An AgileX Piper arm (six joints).
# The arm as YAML. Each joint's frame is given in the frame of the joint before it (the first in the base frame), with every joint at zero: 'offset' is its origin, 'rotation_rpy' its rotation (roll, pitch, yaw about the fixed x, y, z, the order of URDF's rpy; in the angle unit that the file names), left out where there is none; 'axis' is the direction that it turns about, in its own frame. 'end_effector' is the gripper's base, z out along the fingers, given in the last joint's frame.
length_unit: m
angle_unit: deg
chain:
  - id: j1
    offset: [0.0, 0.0, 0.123]
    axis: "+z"
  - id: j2
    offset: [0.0, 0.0, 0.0]
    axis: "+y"
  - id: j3
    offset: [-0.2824, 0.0, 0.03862]
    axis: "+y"
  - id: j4
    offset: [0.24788, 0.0, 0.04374]
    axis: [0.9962, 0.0, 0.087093]
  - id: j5
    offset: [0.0, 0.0, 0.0]
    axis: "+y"
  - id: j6
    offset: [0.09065, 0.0, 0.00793]
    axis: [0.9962, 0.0, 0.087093]
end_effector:
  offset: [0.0, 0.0, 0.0]
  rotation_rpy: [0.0, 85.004, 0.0]
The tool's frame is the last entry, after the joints.
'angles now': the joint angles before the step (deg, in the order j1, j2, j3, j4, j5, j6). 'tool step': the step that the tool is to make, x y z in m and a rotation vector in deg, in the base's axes. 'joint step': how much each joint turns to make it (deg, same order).
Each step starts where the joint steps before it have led.
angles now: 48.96 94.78 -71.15 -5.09 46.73 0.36
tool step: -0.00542 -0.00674 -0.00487 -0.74 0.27 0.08
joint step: 0.00 -1.26 2.60 -0.36 -0.60 0.11
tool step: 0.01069 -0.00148 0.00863 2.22 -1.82 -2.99
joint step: -1.36 0.11 -1.71 -0.95 -1.11 2.28
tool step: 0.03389 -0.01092 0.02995 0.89 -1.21 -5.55
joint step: -5.07 1.96 -9.11 0.01 5.69 -0.15
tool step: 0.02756 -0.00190 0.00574 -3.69 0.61 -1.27
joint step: -2.68 4.73 -7.89 -1.31 5.88 -2.14
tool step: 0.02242 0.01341 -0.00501 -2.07 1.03 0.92
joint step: -0.52 6.13 -7.77 0.00 3.55 -2.12
